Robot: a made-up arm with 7 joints. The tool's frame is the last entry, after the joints.
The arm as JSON. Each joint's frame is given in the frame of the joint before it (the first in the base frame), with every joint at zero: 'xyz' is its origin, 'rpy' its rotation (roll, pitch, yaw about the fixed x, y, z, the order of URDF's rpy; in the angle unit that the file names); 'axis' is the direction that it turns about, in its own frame. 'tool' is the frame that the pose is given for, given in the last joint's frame.
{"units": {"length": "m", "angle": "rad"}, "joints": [
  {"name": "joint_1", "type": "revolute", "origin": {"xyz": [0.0, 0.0, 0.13], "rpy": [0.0, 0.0, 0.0]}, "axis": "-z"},
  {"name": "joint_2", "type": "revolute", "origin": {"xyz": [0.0, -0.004, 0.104], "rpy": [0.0, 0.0, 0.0]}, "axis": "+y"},
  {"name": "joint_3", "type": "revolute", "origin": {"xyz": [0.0, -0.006, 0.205], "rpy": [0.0, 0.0, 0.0]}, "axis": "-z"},
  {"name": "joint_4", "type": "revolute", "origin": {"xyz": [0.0, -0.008, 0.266], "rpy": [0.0, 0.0, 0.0]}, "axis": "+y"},
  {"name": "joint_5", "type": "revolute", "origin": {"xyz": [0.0, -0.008, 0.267], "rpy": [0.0, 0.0, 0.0]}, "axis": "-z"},
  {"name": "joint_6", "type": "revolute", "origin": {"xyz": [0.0, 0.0, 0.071], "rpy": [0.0, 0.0, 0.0]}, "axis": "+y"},
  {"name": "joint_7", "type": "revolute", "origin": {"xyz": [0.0, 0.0, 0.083], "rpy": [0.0, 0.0, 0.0]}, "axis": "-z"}
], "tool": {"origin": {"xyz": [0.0, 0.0, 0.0], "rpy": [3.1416, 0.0, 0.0]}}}
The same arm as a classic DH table. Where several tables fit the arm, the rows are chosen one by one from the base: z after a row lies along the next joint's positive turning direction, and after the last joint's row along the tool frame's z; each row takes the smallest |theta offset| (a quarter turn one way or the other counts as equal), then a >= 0, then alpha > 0; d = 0 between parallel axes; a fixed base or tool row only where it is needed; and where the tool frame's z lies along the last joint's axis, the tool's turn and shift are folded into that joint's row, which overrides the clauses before.
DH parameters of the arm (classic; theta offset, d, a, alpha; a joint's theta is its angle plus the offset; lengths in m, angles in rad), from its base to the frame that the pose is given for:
base (fixed): 0.0000 0.0000 0.0000 3.1416
joint_1: 0.0000 -0.2340 0.0000 1.5708
joint_2: 0.0000 -0.0100 0.0000 -1.5708
joint_3: 0.0000 -0.4710 0.0000 1.5708
joint_4: 0.0000 -0.0160 0.0000 -1.5708
joint_5: 0.0000 -0.3380 0.0000 1.5708
joint_6: 0.0000 0.0000 0.0000 -1.5708
joint_7: 0.0000 -0.0830 0.0000 0.0000

